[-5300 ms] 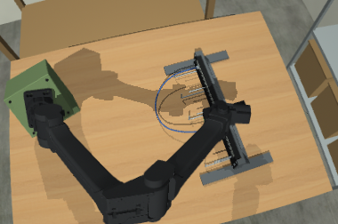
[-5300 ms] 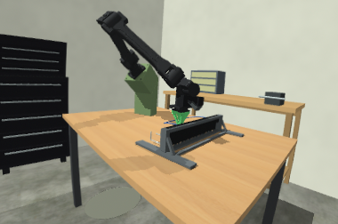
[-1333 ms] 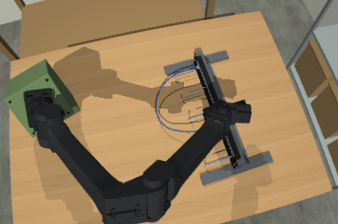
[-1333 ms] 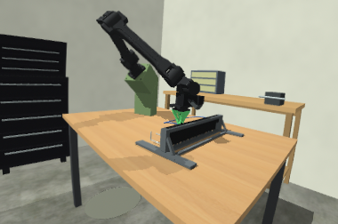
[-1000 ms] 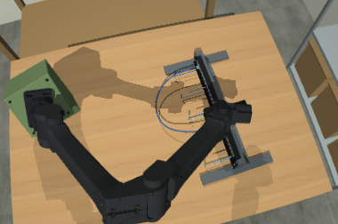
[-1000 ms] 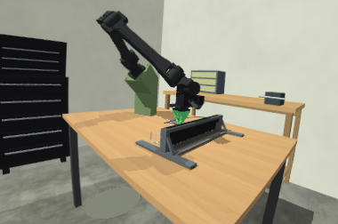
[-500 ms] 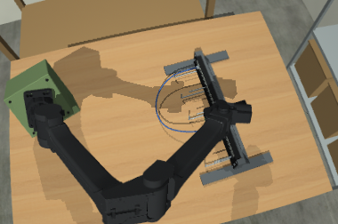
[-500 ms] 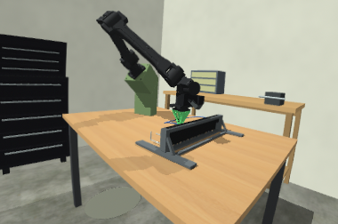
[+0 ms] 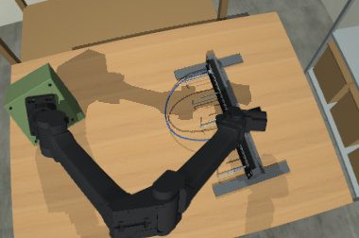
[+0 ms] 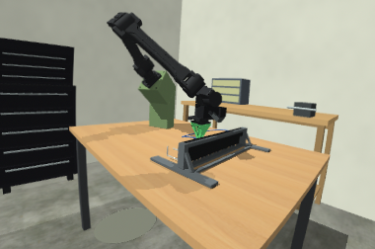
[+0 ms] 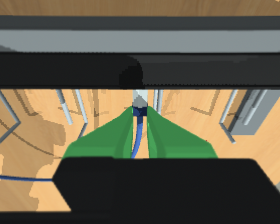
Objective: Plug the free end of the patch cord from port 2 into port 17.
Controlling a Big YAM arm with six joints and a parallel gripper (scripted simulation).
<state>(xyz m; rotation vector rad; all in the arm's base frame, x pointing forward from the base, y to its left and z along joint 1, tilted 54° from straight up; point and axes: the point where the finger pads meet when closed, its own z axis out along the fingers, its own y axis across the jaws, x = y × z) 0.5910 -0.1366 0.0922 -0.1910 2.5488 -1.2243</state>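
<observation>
The plug is 20 mm ahead of my hand.
</observation>
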